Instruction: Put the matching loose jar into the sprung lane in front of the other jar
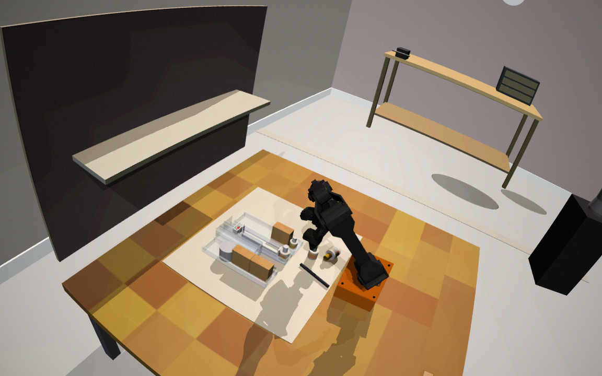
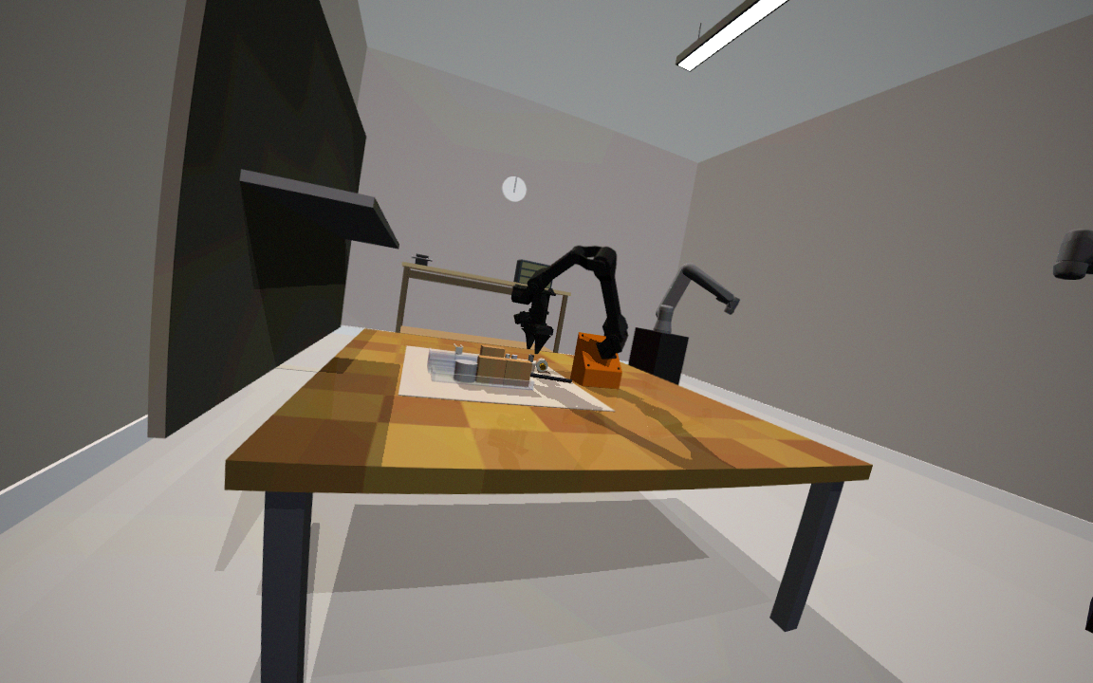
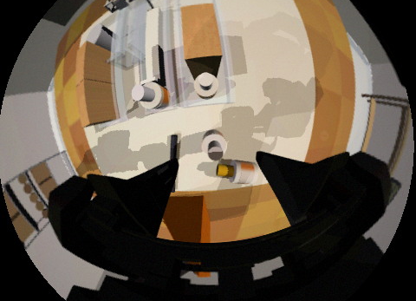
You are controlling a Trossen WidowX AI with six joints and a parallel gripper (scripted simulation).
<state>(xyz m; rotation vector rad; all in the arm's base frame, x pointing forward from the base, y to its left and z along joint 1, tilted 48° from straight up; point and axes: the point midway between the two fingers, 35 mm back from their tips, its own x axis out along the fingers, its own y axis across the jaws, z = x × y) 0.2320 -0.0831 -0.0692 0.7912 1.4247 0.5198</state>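
My gripper tip is 4 cm past the black rod, 9 cm to the right of it and 7 cm above it. Round my gripper tip: clear lane rack (24 cm ahead, 7 cm to the left, 6 cm below); then grey cylinder (28 cm ahead, 17 cm to the left, 5 cm below).
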